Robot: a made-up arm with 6 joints. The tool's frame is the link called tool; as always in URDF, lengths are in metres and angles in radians. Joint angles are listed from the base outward. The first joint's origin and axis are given. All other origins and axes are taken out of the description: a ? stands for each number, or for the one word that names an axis. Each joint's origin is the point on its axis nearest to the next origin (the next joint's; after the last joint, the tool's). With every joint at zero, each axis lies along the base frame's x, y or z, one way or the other. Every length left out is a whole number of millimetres.
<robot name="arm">
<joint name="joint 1" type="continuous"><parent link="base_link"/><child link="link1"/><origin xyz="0 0 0.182"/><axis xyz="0 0 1"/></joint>
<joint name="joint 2" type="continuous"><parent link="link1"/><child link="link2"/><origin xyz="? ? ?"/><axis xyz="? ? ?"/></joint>
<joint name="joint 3" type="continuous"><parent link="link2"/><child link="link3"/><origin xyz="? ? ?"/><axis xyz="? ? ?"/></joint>
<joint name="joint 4" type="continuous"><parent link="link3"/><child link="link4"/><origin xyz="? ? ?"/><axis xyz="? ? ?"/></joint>
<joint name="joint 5" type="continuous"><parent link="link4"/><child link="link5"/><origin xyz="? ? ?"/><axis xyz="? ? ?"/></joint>
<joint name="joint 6" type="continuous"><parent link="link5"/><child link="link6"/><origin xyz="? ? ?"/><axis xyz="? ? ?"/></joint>
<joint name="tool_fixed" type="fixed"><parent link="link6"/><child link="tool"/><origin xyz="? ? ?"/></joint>
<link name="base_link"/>
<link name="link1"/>
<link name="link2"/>
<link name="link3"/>
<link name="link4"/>
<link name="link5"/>
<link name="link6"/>
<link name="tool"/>
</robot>
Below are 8 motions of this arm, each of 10 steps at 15 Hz.
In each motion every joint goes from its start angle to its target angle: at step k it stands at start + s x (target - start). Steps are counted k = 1, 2, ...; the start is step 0. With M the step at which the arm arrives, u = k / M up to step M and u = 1 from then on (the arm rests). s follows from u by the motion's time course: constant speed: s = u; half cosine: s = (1 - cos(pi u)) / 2; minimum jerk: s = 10 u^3 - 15 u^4 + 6 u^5.
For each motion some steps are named. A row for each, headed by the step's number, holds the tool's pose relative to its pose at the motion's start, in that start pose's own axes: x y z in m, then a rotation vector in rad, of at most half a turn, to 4 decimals.
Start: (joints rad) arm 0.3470 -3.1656 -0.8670 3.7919 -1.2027 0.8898
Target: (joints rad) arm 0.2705 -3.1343 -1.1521 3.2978 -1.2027 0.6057
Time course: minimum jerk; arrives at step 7
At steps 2, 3, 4, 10:
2: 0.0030 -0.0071 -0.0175 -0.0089 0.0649 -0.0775
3: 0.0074 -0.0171 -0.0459 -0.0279 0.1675 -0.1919
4: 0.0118 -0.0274 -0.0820 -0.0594 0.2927 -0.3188
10: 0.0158 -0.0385 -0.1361 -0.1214 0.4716 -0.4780

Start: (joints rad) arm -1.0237 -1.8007 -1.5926 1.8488 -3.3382 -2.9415
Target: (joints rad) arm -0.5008 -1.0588 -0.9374 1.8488 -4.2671 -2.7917
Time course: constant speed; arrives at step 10
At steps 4, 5, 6, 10:
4: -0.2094 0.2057 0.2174 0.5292 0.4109 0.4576
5: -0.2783 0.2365 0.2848 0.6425 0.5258 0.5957
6: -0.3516 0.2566 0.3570 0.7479 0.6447 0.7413
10: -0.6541 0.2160 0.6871 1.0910 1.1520 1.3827

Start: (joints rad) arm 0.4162 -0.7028 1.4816 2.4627 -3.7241 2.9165
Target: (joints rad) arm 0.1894 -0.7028 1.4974 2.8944 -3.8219 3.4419
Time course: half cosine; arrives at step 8
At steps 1, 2, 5, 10:
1: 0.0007 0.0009 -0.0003 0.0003 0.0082 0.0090
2: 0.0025 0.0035 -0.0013 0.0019 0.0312 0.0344
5: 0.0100 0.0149 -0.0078 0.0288 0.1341 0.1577
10: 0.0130 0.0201 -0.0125 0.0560 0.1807 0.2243

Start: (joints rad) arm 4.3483 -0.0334 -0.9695 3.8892 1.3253 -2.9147
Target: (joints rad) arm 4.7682 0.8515 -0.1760 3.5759 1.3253 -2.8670
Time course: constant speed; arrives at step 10
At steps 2, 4, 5, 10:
2: -0.1157 -0.1639 -0.1934 0.1068 0.1925 -0.2512
4: -0.2808 -0.2575 -0.4094 0.2381 0.4065 -0.4681
5: -0.3768 -0.2725 -0.5205 0.3127 0.5211 -0.5617
10: -0.8976 -0.0053 -0.9965 0.7667 1.1567 -0.8505

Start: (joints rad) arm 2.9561 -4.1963 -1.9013 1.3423 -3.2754 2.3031
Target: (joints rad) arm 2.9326 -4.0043 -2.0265 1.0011 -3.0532 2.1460
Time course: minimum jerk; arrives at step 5
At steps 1, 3, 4, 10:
1: -0.0020 -0.0027 0.0073 0.0108 -0.0082 0.0123
3: -0.0171 -0.0375 0.0834 0.1454 -0.0792 0.1440
4: -0.0199 -0.0547 0.1132 0.2095 -0.0985 0.1980
10: -0.0202 -0.0588 0.1198 0.2244 -0.1020 0.2100

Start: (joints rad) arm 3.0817 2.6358 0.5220 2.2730 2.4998 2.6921
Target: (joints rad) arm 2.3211 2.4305 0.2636 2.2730 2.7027 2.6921
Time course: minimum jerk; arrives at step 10
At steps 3, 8, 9, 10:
3: 0.0252 -0.0812 0.0133 0.0567 -0.0612 -0.1354
8: -0.0564 -0.5262 -0.0313 0.1609 -0.2993 -0.8221
9: -0.0739 -0.5529 -0.0396 0.1578 -0.3102 -0.8665
10: -0.0771 -0.5575 -0.0411 0.1571 -0.3121 -0.8742

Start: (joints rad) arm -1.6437 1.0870 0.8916 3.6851 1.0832 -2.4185
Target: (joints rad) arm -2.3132 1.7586 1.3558 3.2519 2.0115 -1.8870
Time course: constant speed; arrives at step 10
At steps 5, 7, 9, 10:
5: -0.2596 -0.5059 -0.1989 0.0393 -0.1307 -0.1877
7: -0.3739 -0.6367 -0.3401 0.0641 -0.1459 -0.2048
9: -0.4745 -0.7199 -0.5040 0.0983 -0.1585 -0.1820
10: -0.5165 -0.7436 -0.5908 0.1180 -0.1683 -0.1554

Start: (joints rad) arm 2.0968 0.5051 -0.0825 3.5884 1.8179 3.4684
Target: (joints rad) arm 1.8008 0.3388 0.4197 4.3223 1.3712 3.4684
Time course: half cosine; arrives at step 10
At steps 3, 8, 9, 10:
3: -0.0018 -0.0488 0.0001 0.1231 0.1045 -0.0760
8: -0.0525 -0.2057 0.0137 0.5621 0.3451 -0.3406
9: -0.0615 -0.2199 0.0166 0.6085 0.3575 -0.3659
10: -0.0647 -0.2246 0.0176 0.6245 0.3612 -0.3744

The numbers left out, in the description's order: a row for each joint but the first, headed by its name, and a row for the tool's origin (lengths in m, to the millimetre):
joint 2: xyz 0 0.054 0, axis 0 1 0
joint 3: xyz 0 0 0.718, axis 0 1 0
joint 4: xyz 0 0 0.546, axis 0 0 1
joint 5: xyz 0 0 0, axis 0 1 0
joint 6: xyz 0 0 0.092, axis 0 0 1
tool: xyz 0 0 0

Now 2 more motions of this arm.
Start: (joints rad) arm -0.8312 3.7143 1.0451 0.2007 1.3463 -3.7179
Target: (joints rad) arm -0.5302 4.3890 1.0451 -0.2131 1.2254 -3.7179
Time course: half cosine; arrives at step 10
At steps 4, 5, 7, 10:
4: -0.0438 0.1678 0.2189 -0.0327 -0.2313 0.0976
5: -0.0853 0.2339 0.3172 -0.0352 -0.3342 0.1305
7: -0.1961 0.3365 0.5008 -0.0181 -0.5252 0.1742
10: -0.2946 0.3861 0.6250 0.0118 -0.6529 0.1897

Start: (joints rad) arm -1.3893 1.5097 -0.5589 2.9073 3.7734 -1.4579
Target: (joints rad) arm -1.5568 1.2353 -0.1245 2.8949 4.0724 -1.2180
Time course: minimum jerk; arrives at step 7
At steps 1, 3, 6, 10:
1: -0.0046 0.0018 -0.0025 -0.0025 0.0006 0.0090
3: -0.0750 0.0227 -0.0361 -0.0398 0.0095 0.1411
6: -0.2053 0.0348 -0.0822 -0.1038 0.0273 0.3723
10: -0.2103 0.0346 -0.0836 -0.1062 0.0280 0.3811

